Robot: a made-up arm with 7 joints. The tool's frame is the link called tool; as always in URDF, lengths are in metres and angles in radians. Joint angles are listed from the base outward.
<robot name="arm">
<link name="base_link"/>
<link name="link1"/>
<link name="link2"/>
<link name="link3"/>
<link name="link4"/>
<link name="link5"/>
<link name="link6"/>
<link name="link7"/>
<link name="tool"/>
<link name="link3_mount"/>
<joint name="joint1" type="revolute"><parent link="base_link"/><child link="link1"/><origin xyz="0 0 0.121"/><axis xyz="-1 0 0"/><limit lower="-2.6" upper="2.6"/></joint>
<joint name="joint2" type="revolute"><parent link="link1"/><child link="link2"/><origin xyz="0.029 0.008 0.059"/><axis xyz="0 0 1"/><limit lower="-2.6" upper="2.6"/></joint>
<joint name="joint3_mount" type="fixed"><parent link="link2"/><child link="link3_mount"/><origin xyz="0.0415 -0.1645 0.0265"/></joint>
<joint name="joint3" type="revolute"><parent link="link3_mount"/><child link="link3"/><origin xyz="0.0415 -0.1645 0.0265"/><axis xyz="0 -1 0"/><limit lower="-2.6" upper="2.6"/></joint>
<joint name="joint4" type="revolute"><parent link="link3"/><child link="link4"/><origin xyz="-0.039 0.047 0.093"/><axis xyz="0 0 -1"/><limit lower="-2.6" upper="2.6"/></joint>
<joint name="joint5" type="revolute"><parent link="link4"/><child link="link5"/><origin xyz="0.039 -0.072 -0.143"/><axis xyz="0 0 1"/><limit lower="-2.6" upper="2.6"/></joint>
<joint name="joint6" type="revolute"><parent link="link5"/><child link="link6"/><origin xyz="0.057 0.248 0.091"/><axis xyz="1 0 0"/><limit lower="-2.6" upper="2.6"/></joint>
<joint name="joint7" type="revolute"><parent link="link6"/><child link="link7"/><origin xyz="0.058 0.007 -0.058"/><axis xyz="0 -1 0"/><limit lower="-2.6" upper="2.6"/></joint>
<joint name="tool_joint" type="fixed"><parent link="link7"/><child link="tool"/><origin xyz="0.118 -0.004 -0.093"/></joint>
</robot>
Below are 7 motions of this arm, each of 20 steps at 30 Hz.
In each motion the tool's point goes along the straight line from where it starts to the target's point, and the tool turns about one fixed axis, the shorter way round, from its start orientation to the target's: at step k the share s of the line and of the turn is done. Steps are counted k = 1, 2, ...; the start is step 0. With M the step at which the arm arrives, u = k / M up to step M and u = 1 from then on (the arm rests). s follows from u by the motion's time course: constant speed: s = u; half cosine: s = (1 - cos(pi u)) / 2; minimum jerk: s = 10 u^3 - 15 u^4 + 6 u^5.
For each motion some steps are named. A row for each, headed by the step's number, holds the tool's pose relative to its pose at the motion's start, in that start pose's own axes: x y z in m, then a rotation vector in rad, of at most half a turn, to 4 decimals.
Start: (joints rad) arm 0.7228 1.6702 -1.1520 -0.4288 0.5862 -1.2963 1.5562
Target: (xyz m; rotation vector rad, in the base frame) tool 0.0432 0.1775 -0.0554 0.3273 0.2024 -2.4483
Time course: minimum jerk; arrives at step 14
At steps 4, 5, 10, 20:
4: -0.0374 -0.0162 -0.0179 -0.0448 0.1983 0.1387
5: -0.0636 -0.0275 -0.0305 -0.0762 0.3377 0.2362
10: -0.2209 -0.0956 -0.1059 -0.2646 1.1723 0.8200
20: -0.2582 -0.1118 -0.1238 -0.3093 1.3706 0.9588

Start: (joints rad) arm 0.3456 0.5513 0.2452 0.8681 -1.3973 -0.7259 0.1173
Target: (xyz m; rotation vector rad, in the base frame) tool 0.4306 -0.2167 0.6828 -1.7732 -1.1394 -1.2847
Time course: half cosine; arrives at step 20
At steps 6, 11, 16, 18, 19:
6: -0.0364 -0.0344 0.0802 0.0106 -0.3020 -0.1117
11: -0.1021 -0.0965 0.2249 0.0297 -0.8473 -0.3134
16: -0.1597 -0.1510 0.3519 0.0464 -1.3254 -0.4902
18: -0.1723 -0.1628 0.3795 0.0501 -1.4295 -0.5287
19: -0.1755 -0.1659 0.3866 0.0510 -1.4563 -0.5387

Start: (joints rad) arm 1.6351 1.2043 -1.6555 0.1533 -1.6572 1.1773 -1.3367
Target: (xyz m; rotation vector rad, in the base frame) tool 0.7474 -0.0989 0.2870 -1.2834 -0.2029 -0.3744
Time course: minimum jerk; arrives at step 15
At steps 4, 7, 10, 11, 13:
4: -0.0086 0.0022 0.0339 0.0730 -0.1023 0.0624
7: -0.0311 0.0078 0.1218 0.2622 -0.3673 0.2241
10: -0.0561 0.0141 0.2199 0.4734 -0.6630 0.4046
11: -0.0623 0.0156 0.2444 0.5261 -0.7368 0.4496
13: -0.0696 0.0175 0.2730 0.5876 -0.8230 0.5022

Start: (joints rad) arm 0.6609 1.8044 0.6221 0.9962 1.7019 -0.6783 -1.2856
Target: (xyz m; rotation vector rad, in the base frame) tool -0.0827 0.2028 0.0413 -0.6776 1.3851 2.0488
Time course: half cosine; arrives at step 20
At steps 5, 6, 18, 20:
5: 0.0070 0.0104 0.0489 0.1351 -0.0159 0.1386
6: 0.0098 0.0146 0.0688 0.1902 -0.0224 0.1950
18: 0.0465 0.0693 0.3256 0.9002 -0.1061 0.9230
20: 0.0476 0.0710 0.3337 0.9227 -0.1088 0.9461

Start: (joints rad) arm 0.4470 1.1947 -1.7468 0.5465 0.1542 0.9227 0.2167
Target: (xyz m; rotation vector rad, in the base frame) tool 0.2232 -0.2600 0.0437 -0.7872 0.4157 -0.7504
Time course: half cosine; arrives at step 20
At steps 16, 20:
16: 0.0468 -0.1462 0.0029 0.3920 -0.2957 -0.5368
20: 0.0517 -0.1617 0.0032 0.4333 -0.3269 -0.5935

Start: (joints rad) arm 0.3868 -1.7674 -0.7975 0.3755 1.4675 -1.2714 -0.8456
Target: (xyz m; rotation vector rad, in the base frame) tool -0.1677 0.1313 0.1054 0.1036 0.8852 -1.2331
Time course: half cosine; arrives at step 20
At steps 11, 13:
11: -0.0017 0.0882 -0.0035 0.4100 0.0778 0.0002
13: -0.0021 0.1109 -0.0044 0.5155 0.0978 0.0002

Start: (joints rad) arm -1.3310 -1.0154 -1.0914 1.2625 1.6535 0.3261 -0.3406
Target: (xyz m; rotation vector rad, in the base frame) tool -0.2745 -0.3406 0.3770 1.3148 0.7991 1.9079
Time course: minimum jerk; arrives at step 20
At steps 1, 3, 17, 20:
1: -0.0005 -0.0001 -0.0002 -0.0013 0.0011 0.0003
3: -0.0103 -0.0014 -0.0054 -0.0303 0.0260 0.0079
17: -0.3784 -0.0513 -0.1961 -1.1101 0.9504 0.2900
20: -0.3888 -0.0527 -0.2015 -1.1405 0.9764 0.2979

